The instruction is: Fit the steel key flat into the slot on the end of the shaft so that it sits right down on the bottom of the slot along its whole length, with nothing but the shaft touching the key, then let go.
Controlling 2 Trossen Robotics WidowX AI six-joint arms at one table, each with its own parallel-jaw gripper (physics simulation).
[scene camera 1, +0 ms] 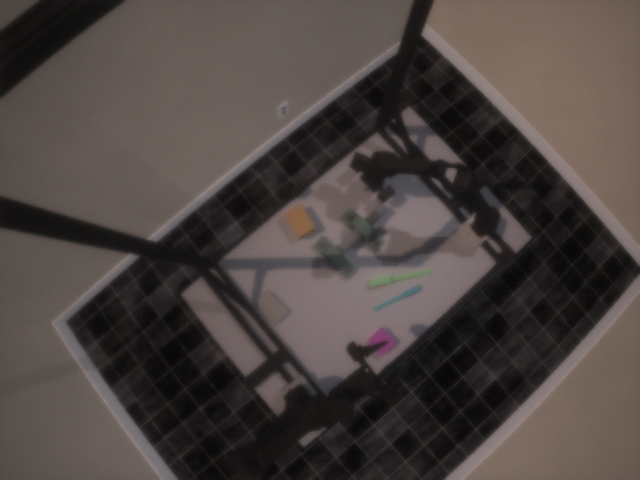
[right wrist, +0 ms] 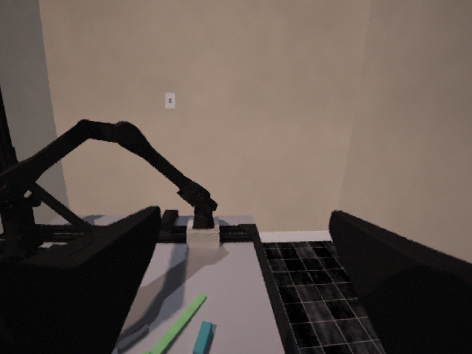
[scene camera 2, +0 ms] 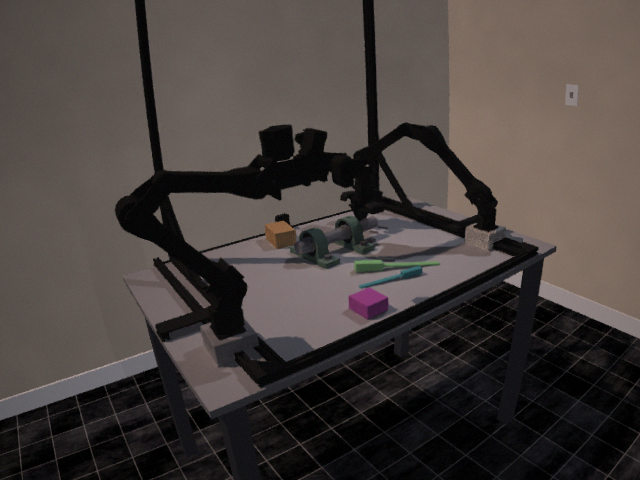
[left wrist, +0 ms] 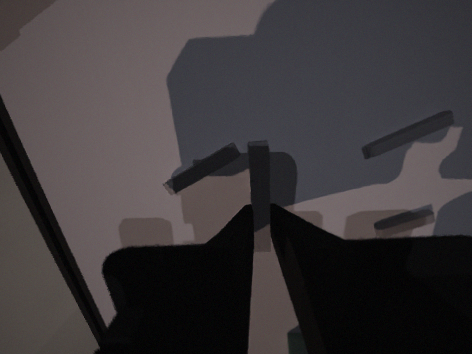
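Seen in the pictures: left gripper, fingertip midpoint: [scene camera 1: 368, 185] [left wrist: 259, 211]; right gripper, fingertip midpoint: [scene camera 1: 397, 353] [right wrist: 246, 217] [scene camera 2: 356, 158]; left arm's base, link origin: [scene camera 1: 480, 226] [right wrist: 203, 223] [scene camera 2: 486, 227]; right arm's base, link origin: [scene camera 1: 299, 395] [scene camera 2: 227, 329].
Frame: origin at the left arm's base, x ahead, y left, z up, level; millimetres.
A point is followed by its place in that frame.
Observation:
A dark rectangular steel key [left wrist: 259, 175] @(z -39, x 176, y -411 mm) lies between the fingertips of my left gripper [left wrist: 259, 211] @(z -50, x 203, y -411 mm) [scene camera 2: 360, 214] @(z -50, x 203, y -411 mm), which is shut on its near part, low at the table beyond the shaft's right end in scene camera 2. The grey shaft [scene camera 2: 336, 235] @(z 2, x 416, y -274 mm) runs through two green bearing blocks [scene camera 2: 316, 246] @(z 2, x 515, y -242 mm) [scene camera 1: 334, 256] @(z 42, x 502, y -285 mm); its slot cannot be made out. My right gripper [right wrist: 246, 217] @(z 320, x 575, y 33 mm) is open and empty, raised well above the table, pointing across it.
Similar dark bars [left wrist: 202, 168] @(z -43, x 172, y -441 mm) [left wrist: 410, 134] @(z -50, x 162, y -335 mm) [left wrist: 405, 218] @(z -53, x 213, y -324 mm) lie on both sides of the key. An orange block [scene camera 1: 299, 221] @(z -2, x 509, y -473 mm) [scene camera 2: 280, 234] @(z -7, x 533, y -424 mm), a green tool [scene camera 1: 400, 278] @(z -43, x 361, y -60 mm) [scene camera 2: 369, 266] @(z -36, x 436, y -93 mm), a teal tool [scene camera 1: 398, 298] @(z -46, x 418, y -9 mm) [scene camera 2: 410, 273] @(z -42, x 373, y 12 mm) and a magenta block [scene camera 2: 368, 303] @(z -19, x 597, y 93 mm) are on the table [scene camera 2: 289, 320] @(z -55, x 756, y -17 mm).

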